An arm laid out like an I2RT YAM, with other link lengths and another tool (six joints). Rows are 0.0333 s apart.
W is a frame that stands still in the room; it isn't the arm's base.
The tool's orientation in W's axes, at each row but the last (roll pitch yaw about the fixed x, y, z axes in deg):
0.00, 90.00, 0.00
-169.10, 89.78, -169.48
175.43, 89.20, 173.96
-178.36, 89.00, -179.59
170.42, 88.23, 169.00
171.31, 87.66, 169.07
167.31, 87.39, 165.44
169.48, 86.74, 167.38
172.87, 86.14, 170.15
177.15, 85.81, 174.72
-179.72, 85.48, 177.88
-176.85, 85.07, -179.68
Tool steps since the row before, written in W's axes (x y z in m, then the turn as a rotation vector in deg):
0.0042, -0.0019, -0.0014, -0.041, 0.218, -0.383
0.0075, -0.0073, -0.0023, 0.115, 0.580, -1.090
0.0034, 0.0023, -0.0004, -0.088, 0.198, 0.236
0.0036, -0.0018, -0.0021, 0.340, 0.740, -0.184
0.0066, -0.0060, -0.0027, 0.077, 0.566, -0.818
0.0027, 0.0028, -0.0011, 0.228, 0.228, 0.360
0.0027, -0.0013, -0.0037, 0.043, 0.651, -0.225
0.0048, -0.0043, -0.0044, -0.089, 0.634, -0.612
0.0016, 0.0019, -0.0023, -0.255, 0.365, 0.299
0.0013, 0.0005, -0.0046, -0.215, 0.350, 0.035
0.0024, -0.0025, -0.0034, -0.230, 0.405, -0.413
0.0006, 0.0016, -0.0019, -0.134, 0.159, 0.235
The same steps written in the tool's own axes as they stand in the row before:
0.0014, -0.0019, 0.0042, 0.383, 0.218, -0.041
0.0023, -0.0072, 0.0076, 1.089, 0.582, 0.115
0.0004, 0.0024, 0.0033, -0.234, 0.196, -0.096
0.0020, -0.0017, 0.0037, 0.178, 0.747, 0.327
0.0025, -0.0058, 0.0068, 0.819, 0.564, 0.088
0.0010, 0.0029, 0.0026, -0.367, 0.239, 0.204
0.0036, -0.0012, 0.0029, 0.230, 0.650, 0.032
0.0041, -0.0042, 0.0052, 0.624, 0.624, -0.078
0.0022, 0.0020, 0.0017, -0.277, 0.355, -0.291
0.0045, 0.0005, 0.0016, -0.017, 0.341, -0.232
0.0032, -0.0024, 0.0028, 0.431, 0.395, -0.213
0.0018, 0.0016, 0.0007, -0.223, 0.151, -0.161

